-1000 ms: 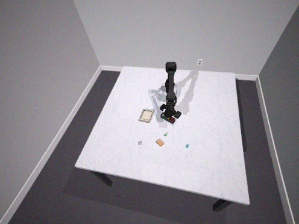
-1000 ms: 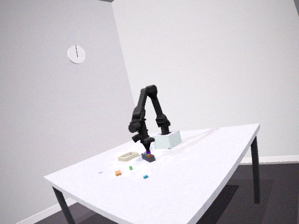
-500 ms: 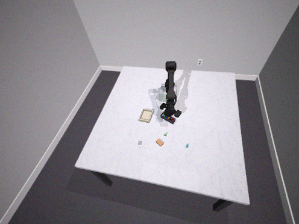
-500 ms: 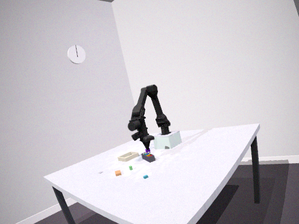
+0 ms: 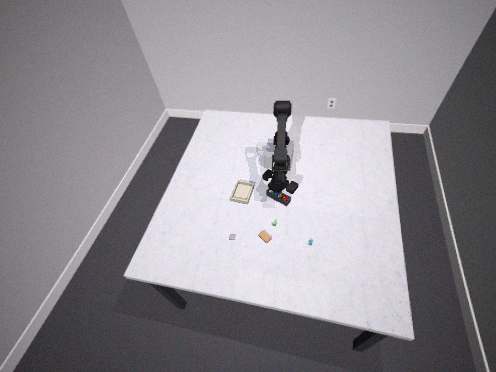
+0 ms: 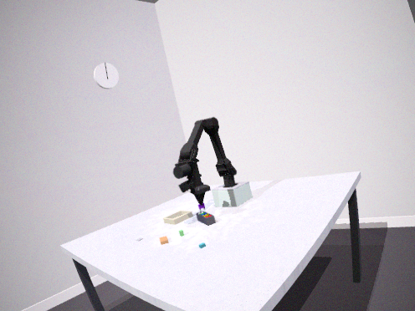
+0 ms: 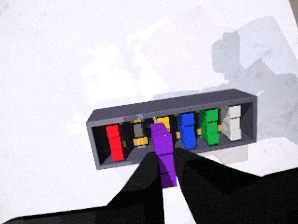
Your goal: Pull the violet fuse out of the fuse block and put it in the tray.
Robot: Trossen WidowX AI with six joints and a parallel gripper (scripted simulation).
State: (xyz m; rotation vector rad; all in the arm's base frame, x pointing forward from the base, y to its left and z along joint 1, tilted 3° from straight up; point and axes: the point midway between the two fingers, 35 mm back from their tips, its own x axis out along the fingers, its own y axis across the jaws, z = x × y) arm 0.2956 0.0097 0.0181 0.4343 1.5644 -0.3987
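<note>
My gripper tip is now 220 mm to the left of the cream tray, 90 mm above it and 40 mm past it. Round my gripper tip: green piece: 150 mm ahead, 80 mm below, 20 mm to the right; violet fuse: 10 mm below; teal piece: 250 mm ahead, 160 mm to the left, 90 mm below.
</note>
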